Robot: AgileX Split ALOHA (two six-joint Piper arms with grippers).
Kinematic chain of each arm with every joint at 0, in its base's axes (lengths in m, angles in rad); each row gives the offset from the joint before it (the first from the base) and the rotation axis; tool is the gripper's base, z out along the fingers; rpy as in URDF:
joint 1: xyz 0 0 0.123 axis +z
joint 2: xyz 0 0 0 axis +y
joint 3: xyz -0.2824 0 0.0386 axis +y
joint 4: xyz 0.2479 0 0.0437 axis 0.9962 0 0.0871
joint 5: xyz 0 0 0 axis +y
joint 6: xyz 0.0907 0 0.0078 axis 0.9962 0 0.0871
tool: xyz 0 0 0 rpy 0 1.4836 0
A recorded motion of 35 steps. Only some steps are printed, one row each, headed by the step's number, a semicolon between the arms.
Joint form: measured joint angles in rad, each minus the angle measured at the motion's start. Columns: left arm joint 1, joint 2, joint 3, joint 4, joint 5, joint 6; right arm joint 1, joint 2, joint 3, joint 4, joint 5, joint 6.
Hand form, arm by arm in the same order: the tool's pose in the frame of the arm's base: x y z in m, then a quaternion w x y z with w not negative. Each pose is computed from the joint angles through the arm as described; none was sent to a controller.
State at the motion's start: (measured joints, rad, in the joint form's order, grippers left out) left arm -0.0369 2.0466 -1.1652 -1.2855 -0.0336 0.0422; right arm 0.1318 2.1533 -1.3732 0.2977 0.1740 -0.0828
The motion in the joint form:
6: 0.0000 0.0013 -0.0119 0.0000 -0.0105 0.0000; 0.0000 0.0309 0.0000 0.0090 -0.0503 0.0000
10: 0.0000 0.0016 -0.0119 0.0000 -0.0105 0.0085; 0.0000 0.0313 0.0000 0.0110 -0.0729 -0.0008
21: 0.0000 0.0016 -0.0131 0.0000 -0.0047 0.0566; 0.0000 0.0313 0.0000 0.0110 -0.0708 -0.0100
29: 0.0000 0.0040 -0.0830 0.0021 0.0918 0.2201; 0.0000 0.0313 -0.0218 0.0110 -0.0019 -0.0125
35: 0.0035 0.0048 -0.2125 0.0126 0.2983 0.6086; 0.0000 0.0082 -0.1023 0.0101 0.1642 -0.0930
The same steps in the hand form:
6: 0.4221 -0.0119 0.1313 0.32378 -0.52911 0.75381 -0.21677; 0.4526 0.0635 0.1141 0.34781 0.03534 0.93349 0.07981
10: 0.4221 -0.0119 0.1311 0.32459 -0.52593 0.75610 -0.21531; 0.4542 0.0631 0.1153 0.35805 0.03709 0.92963 0.07880
21: 0.4223 -0.0124 0.1313 0.32805 -0.50678 0.76921 -0.20944; 0.4540 0.0631 0.1151 0.35744 0.03269 0.93016 0.07728
29: 0.4354 -0.0213 0.1471 0.33872 -0.42113 0.81006 -0.22742; 0.4540 0.0650 0.1170 0.33565 0.02730 0.93796 0.08256
35: 0.4540 -0.0381 0.1806 0.37534 -0.20171 0.87085 -0.24506; 0.4582 0.0700 0.1406 0.30992 -0.02372 0.94652 0.08660

